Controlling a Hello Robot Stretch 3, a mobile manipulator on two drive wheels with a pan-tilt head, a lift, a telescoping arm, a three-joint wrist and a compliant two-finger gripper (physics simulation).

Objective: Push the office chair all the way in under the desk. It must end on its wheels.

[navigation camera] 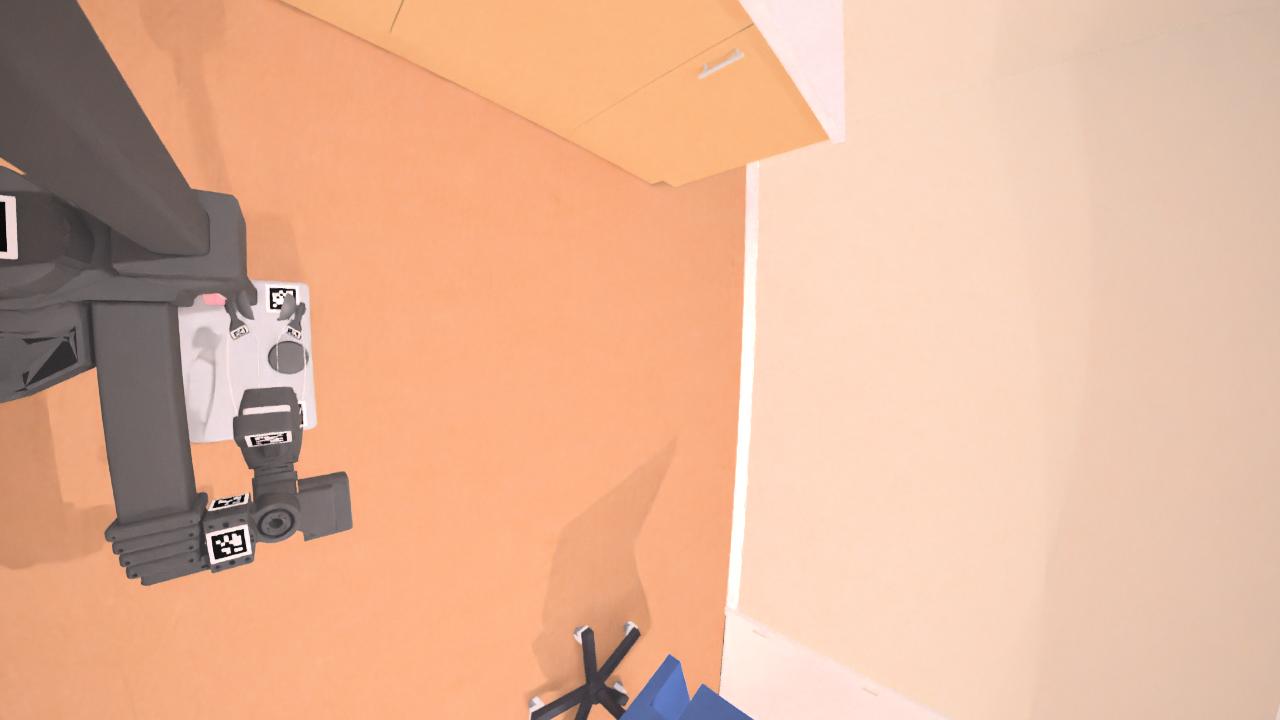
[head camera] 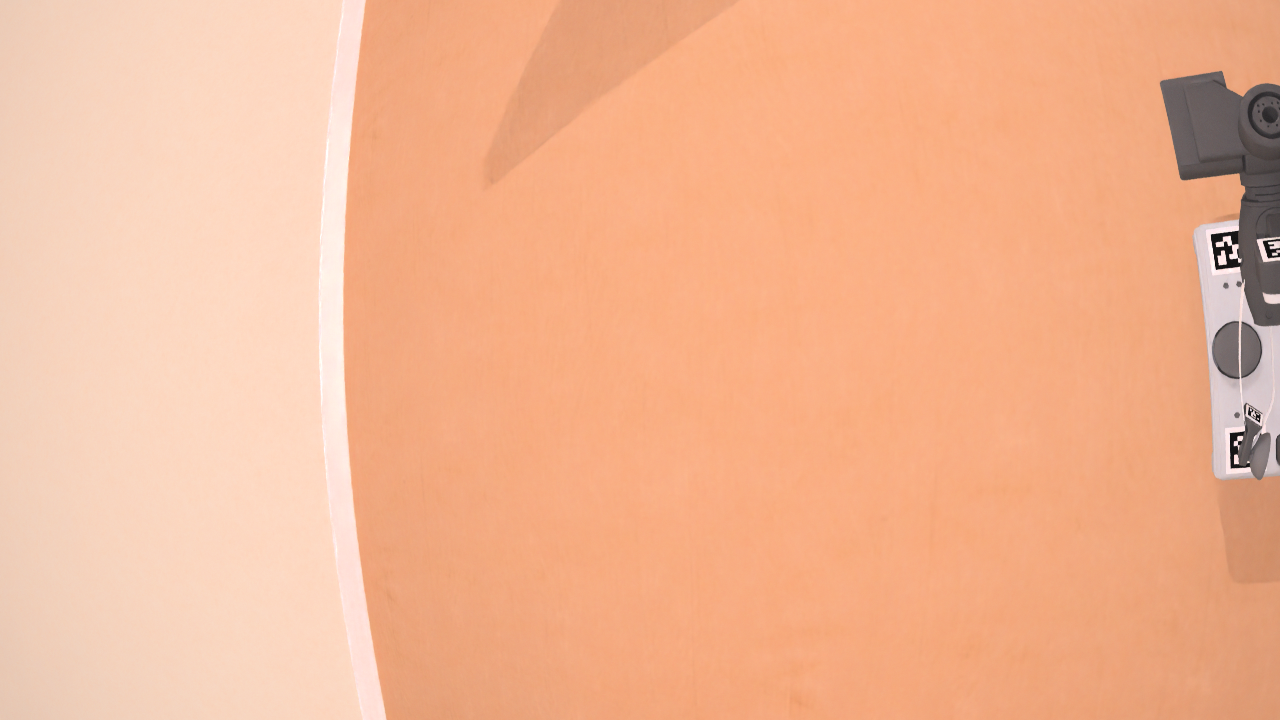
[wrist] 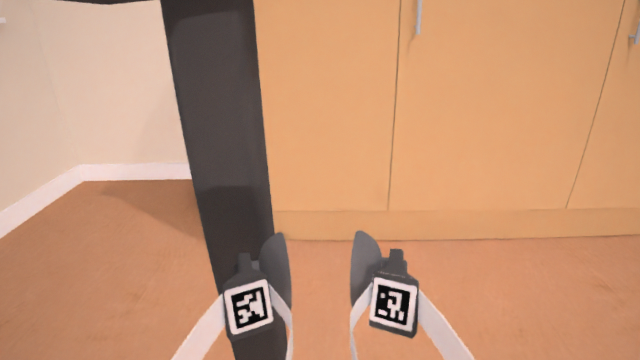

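Seen in the pictures: gripper, fingertip midpoint: (navigation camera: pixel 266 292) (wrist: pixel 320 257); robot's base, link origin: (navigation camera: pixel 286 354) (head camera: pixel 1235 350).
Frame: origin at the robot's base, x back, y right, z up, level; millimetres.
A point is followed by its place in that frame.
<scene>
Part of the office chair (navigation camera: pixel 661 694) @[x -949, y 1360, z 470 mm] shows at the bottom edge of the navigation view. Its black star base with pale casters is on the floor, beside blue upper parts that the edge cuts off. It looks upright, but most of it is out of frame. The desk cannot be made out in these views. My gripper (head camera: pixel 1269 452) @[x 19, y -109, z 563 mm] (navigation camera: pixel 265 313) @[x 19, y -109, z 563 mm] (wrist: pixel 320 257) @[x 19, y -109, z 563 mm] is open and empty, its fingers apart. It is over my own pale base (navigation camera: pixel 201 416) @[x 150, y 113, z 159 mm] (head camera: pixel 1275 358) @[x 53, y -16, z 160 mm], well away from the chair.
Orange-brown cabinets (navigation camera: pixel 572 62) @[x -603, y -807, z 416 mm] (wrist: pixel 330 110) @[x -29, y -847, z 475 mm] stand at the top of the navigation view and across the wrist view. A wall (head camera: pixel 161 358) @[x -2387, y 217, z 671 mm] (navigation camera: pixel 939 358) @[x -2393, y 71, z 1164 mm] with a white skirting board (navigation camera: pixel 744 385) @[x -2369, y 317, z 34 mm] (head camera: pixel 332 358) @[x -2373, y 211, z 45 mm] borders the floor. My dark mast (wrist: pixel 220 120) @[x 65, y -116, z 642 mm] shows left in the wrist view.
</scene>
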